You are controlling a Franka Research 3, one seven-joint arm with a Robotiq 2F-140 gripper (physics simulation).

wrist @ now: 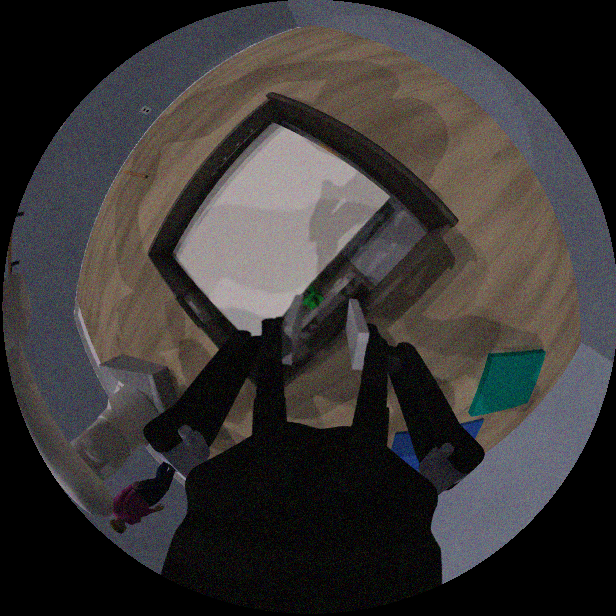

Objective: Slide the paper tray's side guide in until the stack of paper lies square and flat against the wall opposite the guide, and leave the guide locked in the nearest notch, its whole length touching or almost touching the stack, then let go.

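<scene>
A dark-walled paper tray (pixel 298 224) lies on the wooden table, seen from above at an angle. A white stack of paper (pixel 275 229) fills most of it, against the far-left walls. The grey side guide (pixel 350 270) runs along the stack's lower-right edge, with a green tab (pixel 312 297) near its near end. My gripper (pixel 321 339) hangs just above the guide's near end, fingers apart, one pale pad on each side of the guide. The pads do not visibly press on it.
A teal block (pixel 508 382) and a blue block (pixel 410 448) lie on the table at the right. A grey-white box-like object (pixel 123 402) stands at the left table edge. A small figure (pixel 137 499) is on the floor below left.
</scene>
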